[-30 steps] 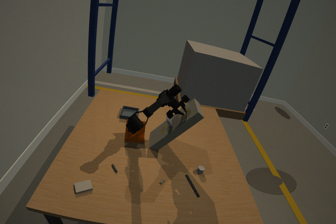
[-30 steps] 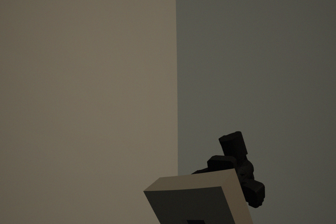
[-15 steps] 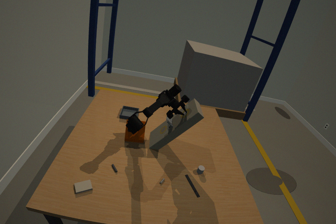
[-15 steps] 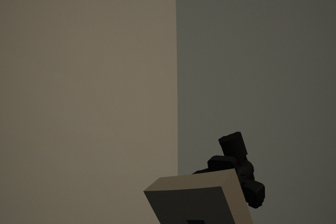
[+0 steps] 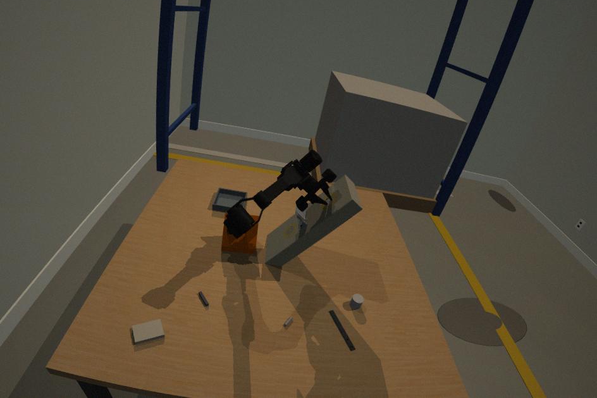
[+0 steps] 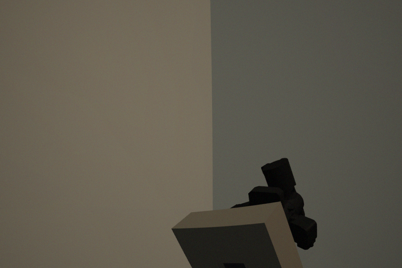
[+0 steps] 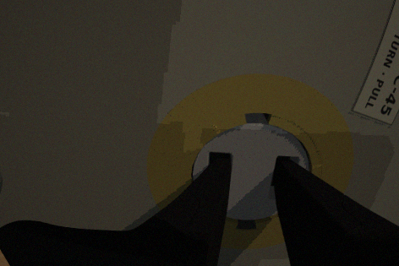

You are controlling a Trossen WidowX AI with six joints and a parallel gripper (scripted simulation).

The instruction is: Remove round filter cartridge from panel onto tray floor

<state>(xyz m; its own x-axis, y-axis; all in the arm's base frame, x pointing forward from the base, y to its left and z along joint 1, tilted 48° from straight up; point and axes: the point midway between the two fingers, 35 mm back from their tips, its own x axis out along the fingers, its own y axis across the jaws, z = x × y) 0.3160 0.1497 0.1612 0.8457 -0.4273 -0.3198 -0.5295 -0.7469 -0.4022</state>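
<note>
Now: the grey filter cartridge 1 cm ahead of my gripper tip and 1 cm below it. Round my gripper tip: short dark bar: 43 cm behind, 29 cm to the right, 28 cm below; tiny light piece: 13 cm behind, 35 cm to the right, 28 cm below; grey tray: 40 cm behind, 31 cm to the left, 27 cm below.
</note>
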